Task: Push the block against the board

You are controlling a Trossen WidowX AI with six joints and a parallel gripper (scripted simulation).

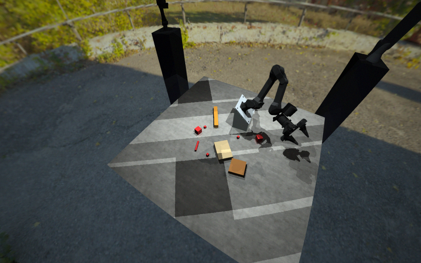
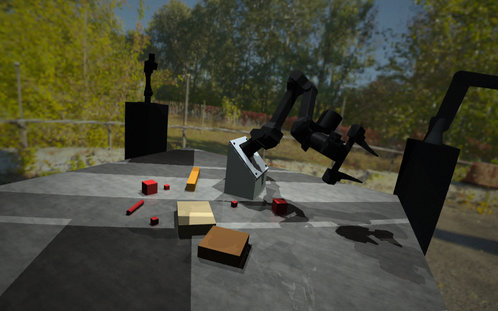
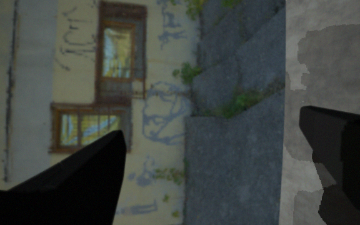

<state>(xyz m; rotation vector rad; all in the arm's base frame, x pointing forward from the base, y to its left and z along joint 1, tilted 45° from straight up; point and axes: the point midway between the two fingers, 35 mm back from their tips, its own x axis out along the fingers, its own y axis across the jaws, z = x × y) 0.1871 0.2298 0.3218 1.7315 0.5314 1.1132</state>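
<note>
My gripper tip is 120 mm short of the tan board, 460 mm to the left of it and 210 mm above it. From my gripper tip the other things lie so: orange bar: 170 mm behind, 630 mm to the right, 210 mm below; brown square block: 200 mm ahead, 320 mm to the right, 210 mm below; red rod: 150 mm ahead, 650 mm to the right, 210 mm below.
</note>
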